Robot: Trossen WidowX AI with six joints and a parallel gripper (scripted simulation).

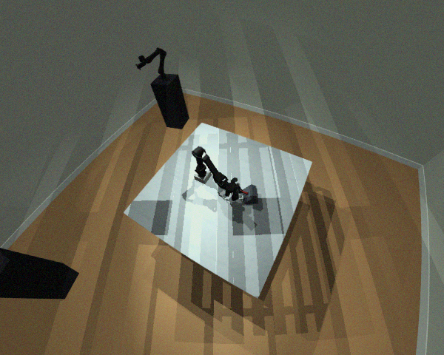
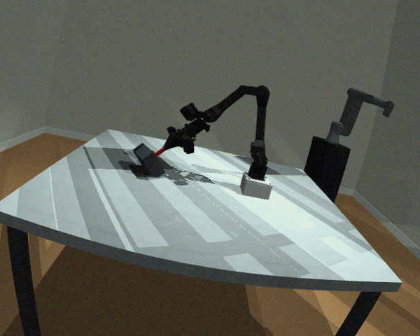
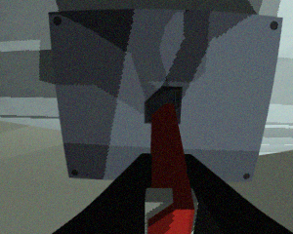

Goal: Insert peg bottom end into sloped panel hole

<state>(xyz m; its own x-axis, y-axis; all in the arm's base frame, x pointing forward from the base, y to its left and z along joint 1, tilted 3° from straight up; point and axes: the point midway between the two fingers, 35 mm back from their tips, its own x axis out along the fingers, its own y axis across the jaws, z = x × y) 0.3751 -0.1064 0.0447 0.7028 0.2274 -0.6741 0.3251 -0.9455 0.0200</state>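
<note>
Now: gripper tip 60 mm short of the grey sloped panel, 60 mm above it and 20 mm to the right of it. Also, from my gripper tip: red square-sided peg (10 mm behind, 10 mm above).
</note>
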